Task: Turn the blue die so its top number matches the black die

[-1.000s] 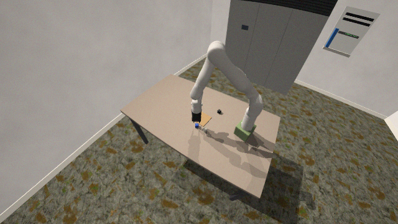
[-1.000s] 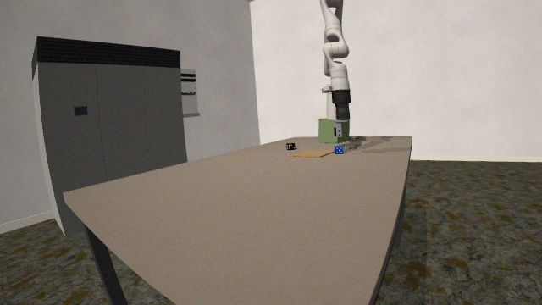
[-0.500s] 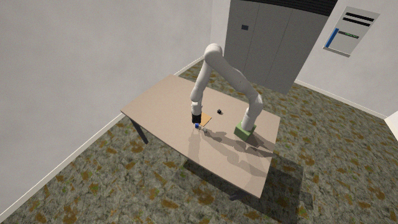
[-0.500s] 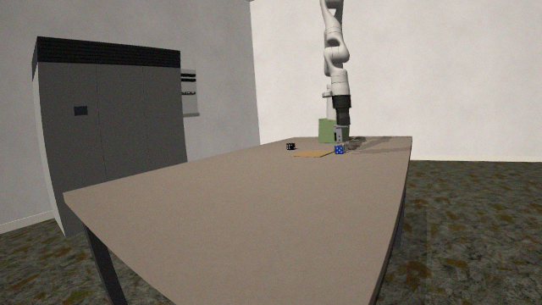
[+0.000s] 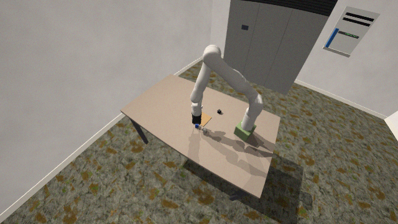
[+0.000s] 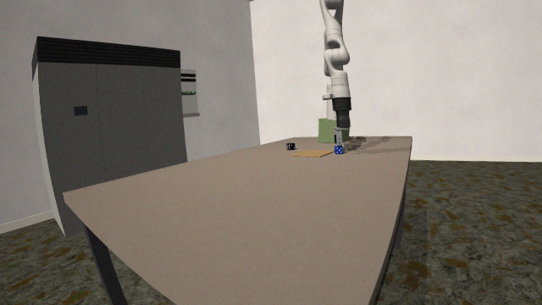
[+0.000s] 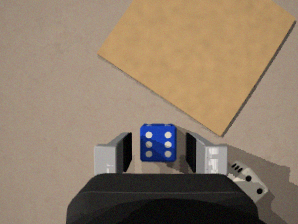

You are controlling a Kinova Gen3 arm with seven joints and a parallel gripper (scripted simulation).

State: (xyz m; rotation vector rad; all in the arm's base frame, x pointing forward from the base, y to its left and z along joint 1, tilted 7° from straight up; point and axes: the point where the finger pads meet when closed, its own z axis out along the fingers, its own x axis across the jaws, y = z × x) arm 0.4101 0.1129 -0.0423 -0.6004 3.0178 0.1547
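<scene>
The blue die lies 40 mm below my hand. The rest, counted from my hand: white die (80 mm behind, 10 mm to the left, 40 mm below); then black die (120 mm behind, 260 mm to the right, 40 mm below); then tan mat (110 mm to the right, 50 mm below).
</scene>
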